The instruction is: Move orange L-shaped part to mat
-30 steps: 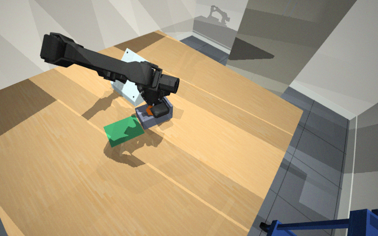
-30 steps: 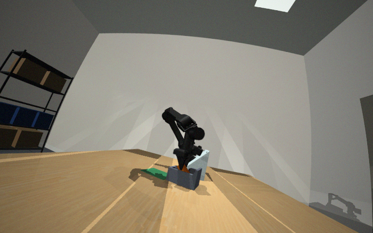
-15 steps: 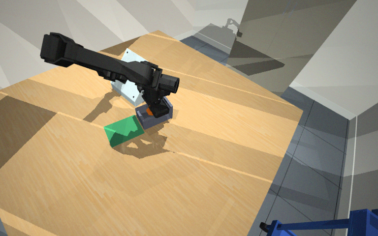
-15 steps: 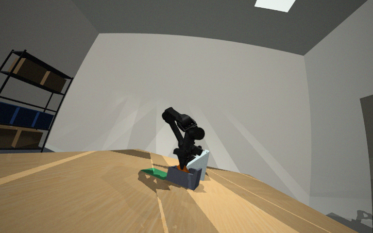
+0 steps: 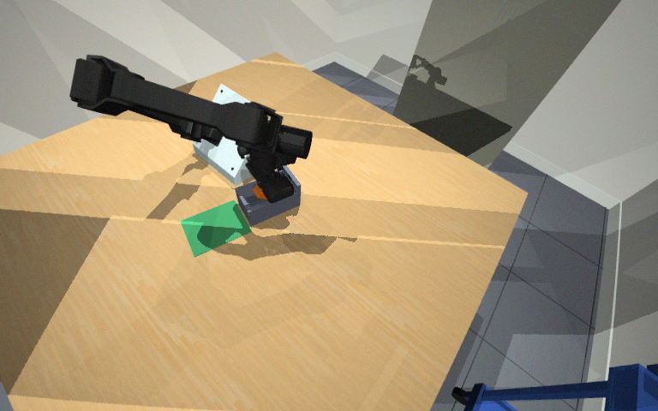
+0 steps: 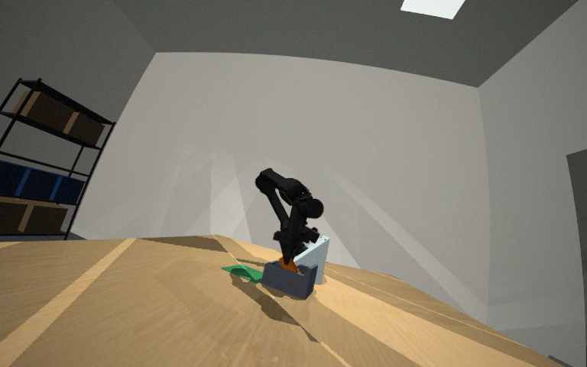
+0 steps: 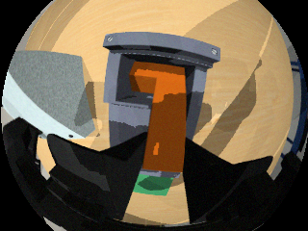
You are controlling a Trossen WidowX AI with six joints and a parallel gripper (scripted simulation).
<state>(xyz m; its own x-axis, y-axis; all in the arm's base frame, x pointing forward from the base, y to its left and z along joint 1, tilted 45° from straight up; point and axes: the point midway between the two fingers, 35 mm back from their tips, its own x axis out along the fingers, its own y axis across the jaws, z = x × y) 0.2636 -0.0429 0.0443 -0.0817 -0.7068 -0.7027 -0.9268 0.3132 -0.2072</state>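
My gripper tip is now 130 mm to the left of the green mat, 90 mm above it and 70 mm past it. Also, from my gripper tip: orange L-shaped part: 40 mm to the left, 30 mm below.
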